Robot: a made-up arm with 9 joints. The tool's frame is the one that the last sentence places. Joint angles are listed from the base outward.
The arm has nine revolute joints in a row. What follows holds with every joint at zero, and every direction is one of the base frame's. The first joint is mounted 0.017 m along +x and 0.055 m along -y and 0.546 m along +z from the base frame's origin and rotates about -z. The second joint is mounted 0.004 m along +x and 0.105 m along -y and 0.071 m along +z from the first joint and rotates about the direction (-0.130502, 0.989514, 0.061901). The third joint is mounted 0.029 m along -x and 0.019 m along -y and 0.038 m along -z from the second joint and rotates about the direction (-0.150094, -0.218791, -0.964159). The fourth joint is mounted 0.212 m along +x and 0.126 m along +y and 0.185 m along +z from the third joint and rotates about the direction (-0.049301, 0.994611, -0.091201). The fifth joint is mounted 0.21 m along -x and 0.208 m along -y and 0.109 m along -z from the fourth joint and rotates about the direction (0.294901, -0.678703, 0.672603). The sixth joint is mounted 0.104 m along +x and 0.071 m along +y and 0.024 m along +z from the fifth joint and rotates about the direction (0.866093, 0.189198, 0.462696). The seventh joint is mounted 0.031 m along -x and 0.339 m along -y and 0.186 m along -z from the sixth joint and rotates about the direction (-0.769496, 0.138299, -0.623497). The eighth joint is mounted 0.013 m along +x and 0.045 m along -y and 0.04 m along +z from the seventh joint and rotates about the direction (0.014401, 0.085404, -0.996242). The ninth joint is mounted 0.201 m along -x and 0.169 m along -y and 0.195 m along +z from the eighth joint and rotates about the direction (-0.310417, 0.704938, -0.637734). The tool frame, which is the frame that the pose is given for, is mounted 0.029 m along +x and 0.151 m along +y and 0.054 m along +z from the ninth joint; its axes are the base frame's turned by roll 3.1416, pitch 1.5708 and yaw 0 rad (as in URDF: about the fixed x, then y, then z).
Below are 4 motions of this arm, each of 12 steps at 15 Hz.
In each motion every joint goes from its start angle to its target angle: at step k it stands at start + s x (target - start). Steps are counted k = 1, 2, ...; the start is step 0. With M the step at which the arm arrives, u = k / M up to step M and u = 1 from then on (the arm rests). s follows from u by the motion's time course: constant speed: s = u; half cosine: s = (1 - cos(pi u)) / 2; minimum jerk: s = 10 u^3 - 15 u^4 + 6 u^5.
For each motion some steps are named. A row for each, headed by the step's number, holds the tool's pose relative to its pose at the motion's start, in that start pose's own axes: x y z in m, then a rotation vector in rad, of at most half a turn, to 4 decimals.
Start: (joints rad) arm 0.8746 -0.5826 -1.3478 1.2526 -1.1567 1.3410 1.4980 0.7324 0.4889
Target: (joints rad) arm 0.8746 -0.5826 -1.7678 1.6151 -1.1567 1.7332 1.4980 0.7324 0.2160
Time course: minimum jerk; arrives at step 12
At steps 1, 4, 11, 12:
1: 0.0001 0.0005 -0.0002 0.0000 0.0015 0.0002
4: 0.0045 0.0214 -0.0092 0.0005 0.0566 0.0074
11: 0.0210 0.1109 -0.0210 0.0171 0.1972 0.0232
12: 0.0211 0.1115 -0.0209 0.0173 0.1978 0.0231

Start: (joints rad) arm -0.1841 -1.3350 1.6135 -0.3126 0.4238 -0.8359 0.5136 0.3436 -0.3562
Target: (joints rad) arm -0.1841 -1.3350 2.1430 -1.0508 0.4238 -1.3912 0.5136 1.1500 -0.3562
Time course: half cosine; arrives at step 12
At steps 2, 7, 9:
2: 0.0009 -0.0226 0.0174 0.1217 0.0455 0.0580
7: 0.0704 -0.1911 0.0466 1.1501 0.5026 0.4548
9: 0.1048 -0.2218 0.0167 1.5581 0.7277 0.5515

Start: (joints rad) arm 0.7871 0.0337 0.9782 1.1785 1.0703 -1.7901 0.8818 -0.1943 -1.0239
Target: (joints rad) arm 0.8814 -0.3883 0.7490 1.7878 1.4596 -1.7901 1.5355 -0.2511 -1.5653
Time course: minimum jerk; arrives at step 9
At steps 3, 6, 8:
3: 0.0396 0.0157 -0.0220 -0.0597 0.0025 -0.0779
6: 0.1511 0.0311 -0.0844 -0.2269 0.0192 -0.2971
8: 0.1874 0.0275 -0.1060 -0.2852 0.0275 -0.3717

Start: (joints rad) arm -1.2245 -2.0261 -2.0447 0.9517 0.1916 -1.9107 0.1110 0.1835 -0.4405
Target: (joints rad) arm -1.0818 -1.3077 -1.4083 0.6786 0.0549 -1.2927 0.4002 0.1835 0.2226
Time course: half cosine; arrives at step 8
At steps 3, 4, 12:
3: 0.1469 -0.0027 -0.0305 0.1621 -0.3693 -0.2100
4: 0.2394 -0.0253 -0.0424 0.2075 -0.6212 -0.3261
12: 0.4396 -0.1603 -0.0375 0.1119 -1.3199 -0.5308

